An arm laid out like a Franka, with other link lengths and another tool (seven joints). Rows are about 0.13 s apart.
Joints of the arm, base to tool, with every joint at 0 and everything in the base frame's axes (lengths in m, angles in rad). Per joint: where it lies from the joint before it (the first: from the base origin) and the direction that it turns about. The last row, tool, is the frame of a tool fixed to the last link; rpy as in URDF.
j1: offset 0 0 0.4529 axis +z
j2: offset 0 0 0 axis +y
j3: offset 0 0 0.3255 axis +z
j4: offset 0.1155 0 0 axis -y
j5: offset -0.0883 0 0.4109 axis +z
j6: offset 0 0 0 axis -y
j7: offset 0.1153 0 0 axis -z
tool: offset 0.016 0.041 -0.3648 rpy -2.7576 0 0.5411
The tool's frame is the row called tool.
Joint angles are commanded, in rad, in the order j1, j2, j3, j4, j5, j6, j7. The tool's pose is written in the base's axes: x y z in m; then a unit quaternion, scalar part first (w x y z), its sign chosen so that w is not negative. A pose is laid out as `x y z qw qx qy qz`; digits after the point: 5 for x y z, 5 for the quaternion.
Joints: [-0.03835 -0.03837 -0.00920 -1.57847 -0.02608 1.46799 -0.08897]
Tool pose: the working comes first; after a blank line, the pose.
Where each joint sits with the arm in this pose, in the base's axes (m; each line is computed from the numbers above, not from the rounded line before):
j1: 0.0000 0.0000 0.4529
j2: 0.0000 0.0000 0.4529
j3: -0.0125 0.0005 0.7782
j4: 0.1028 -0.0050 0.7826
j5: 0.5103 -0.0244 0.8835
j6: 0.5103 -0.0244 0.8835
j7: 0.6252 -0.0302 0.8752
the tool: 0.6128 0.0033 0.5095

0.61278 0.00330 0.50945 0.18257 -0.93986 -0.27357 0.09216
